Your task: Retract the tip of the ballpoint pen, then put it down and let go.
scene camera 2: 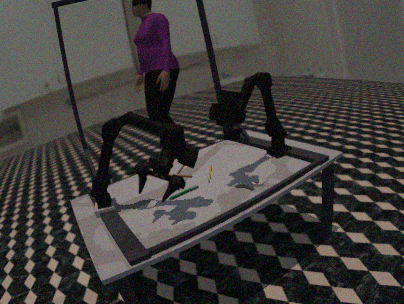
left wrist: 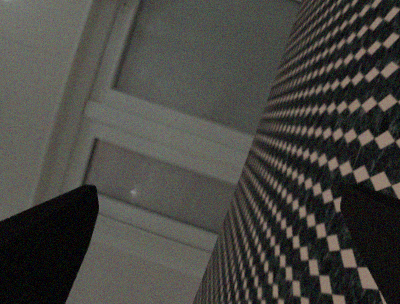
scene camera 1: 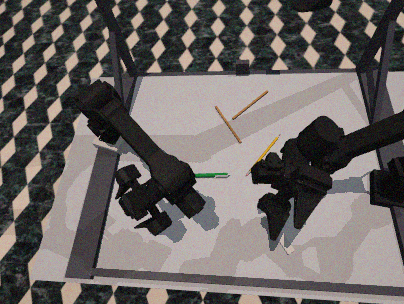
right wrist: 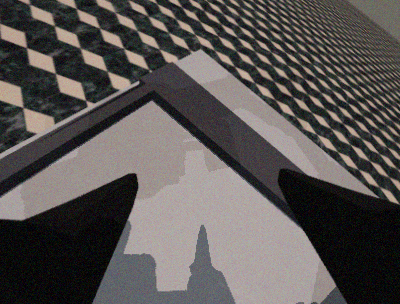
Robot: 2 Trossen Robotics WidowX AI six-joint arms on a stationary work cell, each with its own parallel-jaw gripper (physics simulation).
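Frame: origin at the left arm's base, x ahead, y left, z up, level; metres.
Seen in the pictures: left gripper, fingertip midpoint: (scene camera 2: 241, 116) (left wrist: 221, 197) (scene camera 1: 284, 234); right gripper, fingertip midpoint: (scene camera 2: 150, 197) (scene camera 1: 125, 212) (right wrist: 208, 177); left arm's base, link origin: (scene camera 2: 279, 147) (scene camera 1: 393, 187); right arm's base, link origin: (scene camera 2: 104, 204) (scene camera 1: 111, 134).
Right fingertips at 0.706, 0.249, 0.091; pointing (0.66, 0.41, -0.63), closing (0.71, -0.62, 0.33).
Note:
Pixels of each thing's top centre, then the offset from my right fingertips to it, as dx, dy, dz.
- green ballpoint pen, top centre: (scene camera 1: 205, 174) (scene camera 2: 183, 190) -0.164, -0.191, -0.107
- yellow pencil, top centre: (scene camera 1: 263, 153) (scene camera 2: 209, 171) -0.335, -0.303, -0.113
The green ballpoint pen (scene camera 1: 211, 175) (scene camera 2: 184, 192) lies on the table top; its left part is hidden behind the right arm in scene camera 1, and its right end looks pale. Whether its tip is out is too small to tell. My right gripper (scene camera 1: 127, 212) (scene camera 2: 152, 196) (right wrist: 208, 177) is open and empty, above the table to the lower left of the pen in scene camera 1. My left gripper (scene camera 1: 286, 237) (left wrist: 221, 197) is open and empty, raised to the lower right of the pen in scene camera 1. The pen does not show in either wrist view.
A yellow pencil (scene camera 1: 269, 148) (scene camera 2: 210, 173) lies right of the pen, partly beside the left arm. Two brown sticks (scene camera 1: 228, 125) (scene camera 1: 250, 105) lie farther back. Dark frame rails (scene camera 1: 240, 281) edge the table, with upright posts at its sides. A person (scene camera 2: 156, 45) stands behind the table.

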